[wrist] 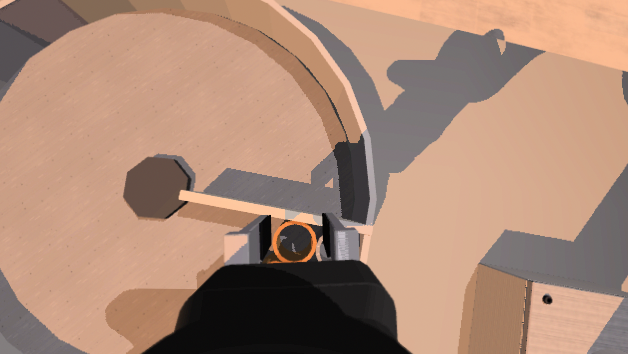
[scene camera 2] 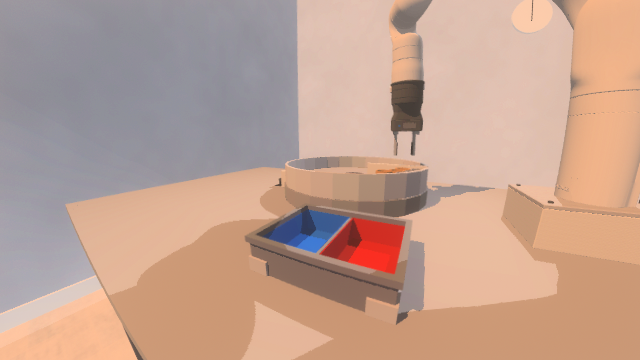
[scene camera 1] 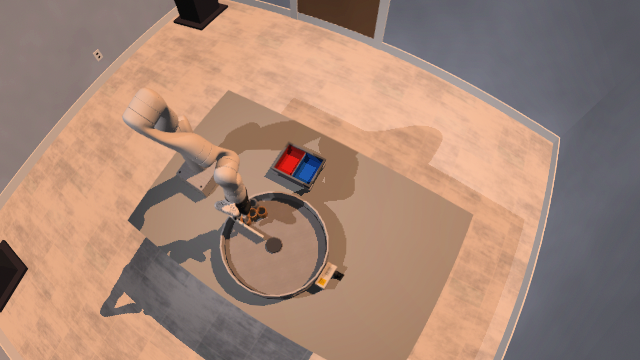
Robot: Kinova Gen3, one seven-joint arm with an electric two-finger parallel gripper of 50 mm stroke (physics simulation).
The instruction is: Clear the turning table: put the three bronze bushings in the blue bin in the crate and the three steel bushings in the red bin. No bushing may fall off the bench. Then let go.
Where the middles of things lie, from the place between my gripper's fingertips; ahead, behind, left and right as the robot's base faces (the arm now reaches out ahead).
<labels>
Right now the crate (scene camera 2: 357, 259) is 350 mm to the left of my hand, 100 mm below it and 50 mm ahead of it.
</labels>
